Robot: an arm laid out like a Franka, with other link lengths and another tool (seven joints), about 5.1 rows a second.
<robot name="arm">
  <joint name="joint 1" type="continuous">
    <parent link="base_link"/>
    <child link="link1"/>
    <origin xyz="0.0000 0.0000 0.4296" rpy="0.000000 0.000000 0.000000"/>
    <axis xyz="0 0 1"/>
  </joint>
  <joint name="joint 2" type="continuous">
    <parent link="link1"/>
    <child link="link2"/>
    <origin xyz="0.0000 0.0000 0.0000" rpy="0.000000 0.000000 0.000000"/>
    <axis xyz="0 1 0"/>
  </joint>
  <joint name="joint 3" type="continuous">
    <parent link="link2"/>
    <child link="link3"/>
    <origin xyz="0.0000 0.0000 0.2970" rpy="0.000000 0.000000 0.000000"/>
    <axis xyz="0 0 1"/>
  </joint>
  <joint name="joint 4" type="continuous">
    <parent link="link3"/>
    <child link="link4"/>
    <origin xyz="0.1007 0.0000 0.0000" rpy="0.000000 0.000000 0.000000"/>
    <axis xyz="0 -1 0"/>
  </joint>
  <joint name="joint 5" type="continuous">
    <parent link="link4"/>
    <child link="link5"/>
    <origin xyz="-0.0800 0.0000 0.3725" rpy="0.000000 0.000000 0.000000"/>
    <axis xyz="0 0 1"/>
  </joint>
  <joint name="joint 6" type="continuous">
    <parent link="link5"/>
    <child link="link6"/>
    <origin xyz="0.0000 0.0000 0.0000" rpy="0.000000 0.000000 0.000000"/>
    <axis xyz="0 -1 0"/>
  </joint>
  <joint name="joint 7" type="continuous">
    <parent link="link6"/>
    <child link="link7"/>
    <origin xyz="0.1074 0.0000 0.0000" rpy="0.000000 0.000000 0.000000"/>
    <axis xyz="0 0 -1"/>
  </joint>
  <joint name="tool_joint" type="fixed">
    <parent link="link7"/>
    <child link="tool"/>
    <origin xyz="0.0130 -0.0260 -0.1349" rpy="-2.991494 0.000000 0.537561"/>
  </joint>
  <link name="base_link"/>
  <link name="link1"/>
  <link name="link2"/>
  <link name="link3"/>
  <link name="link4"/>
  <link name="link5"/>
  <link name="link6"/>
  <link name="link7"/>
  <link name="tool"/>
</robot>
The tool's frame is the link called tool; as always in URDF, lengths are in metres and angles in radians. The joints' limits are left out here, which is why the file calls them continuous.
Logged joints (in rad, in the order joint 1, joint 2, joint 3, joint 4, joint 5, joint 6, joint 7), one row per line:
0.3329, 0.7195, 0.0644, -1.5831, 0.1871, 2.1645, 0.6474
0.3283, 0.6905, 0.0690, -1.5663, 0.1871, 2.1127, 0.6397
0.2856, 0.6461, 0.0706, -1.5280, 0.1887, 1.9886, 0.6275
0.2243, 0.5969, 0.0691, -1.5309, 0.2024, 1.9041, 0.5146
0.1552, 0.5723, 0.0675, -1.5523, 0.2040, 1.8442, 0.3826
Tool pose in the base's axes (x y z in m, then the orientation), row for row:
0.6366, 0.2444, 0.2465, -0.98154, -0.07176, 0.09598, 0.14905
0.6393, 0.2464, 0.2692, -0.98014, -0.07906, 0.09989, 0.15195
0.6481, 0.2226, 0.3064, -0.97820, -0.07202, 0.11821, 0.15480
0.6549, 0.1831, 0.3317, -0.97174, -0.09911, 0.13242, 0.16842
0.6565, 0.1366, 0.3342, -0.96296, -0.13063, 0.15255, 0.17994
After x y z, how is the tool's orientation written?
As a quaternion, x y z w.
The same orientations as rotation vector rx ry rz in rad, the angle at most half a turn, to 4 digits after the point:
-2.8214, -0.2063, 0.2759
-2.8129, -0.2269, 0.2867
-2.8028, -0.2064, 0.3387
-2.7634, -0.2818, 0.3766
-2.7212, -0.3691, 0.4311

